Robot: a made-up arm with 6 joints. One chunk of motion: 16 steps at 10 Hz.
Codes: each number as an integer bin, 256 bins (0 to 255) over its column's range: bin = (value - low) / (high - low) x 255, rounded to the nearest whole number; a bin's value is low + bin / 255 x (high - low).
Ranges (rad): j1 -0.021..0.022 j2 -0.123..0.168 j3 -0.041..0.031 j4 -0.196..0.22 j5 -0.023..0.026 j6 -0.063..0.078
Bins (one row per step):
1: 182 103 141 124 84 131
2: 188 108 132 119 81 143
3: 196 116 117 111 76 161
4: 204 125 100 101 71 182
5: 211 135 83 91 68 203
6: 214 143 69 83 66 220
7: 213 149 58 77 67 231
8: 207 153 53 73 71 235
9: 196 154 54 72 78 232
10: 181 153 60 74 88 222
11: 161 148 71 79 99 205
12: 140 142 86 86 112 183
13: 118 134 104 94 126 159
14: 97 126 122 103 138 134
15: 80 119 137 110 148 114
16: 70 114 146 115 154 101
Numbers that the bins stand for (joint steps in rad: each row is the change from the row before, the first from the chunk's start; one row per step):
1: 0.00969 -0.00546 -0.00119 0.00629 -0.00686 0.00944
2: 0.01070 0.00025 -0.00373 -0.00187 -0.00744 0.01607
3: 0.01205 0.00938 -0.00796 -0.01492 -0.00840 0.02602
4: 0.01340 0.01965 -0.01276 -0.03123 -0.00936 0.03764
5: 0.01458 0.03106 -0.01756 -0.04755 -0.00993 0.04925
6: 0.01509 0.04019 -0.02152 -0.06060 -0.01032 0.05865
7: 0.01492 0.04704 -0.02462 -0.07038 -0.01013 0.06473
8: 0.01391 0.05160 -0.02604 -0.07691 -0.00936 0.06694
9: 0.01205 0.05274 -0.02575 -0.07854 -0.00801 0.06528
10: 0.00952 0.05160 -0.02406 -0.07528 -0.00609 0.05975
11: 0.00615 0.04589 -0.02095 -0.06712 -0.00398 0.05035
12: 0.00261 0.03905 -0.01672 -0.05570 -0.00148 0.03819
13: -0.00110 0.02992 -0.01164 -0.04265 0.00121 0.02492
14: -0.00464 0.02079 -0.00655 -0.02797 0.00352 0.01109
15: -0.00751 0.01280 -0.00232 -0.01655 0.00544 0.00004
16: -0.00920 0.00709 0.00022 -0.00839 0.00659 -0.00715

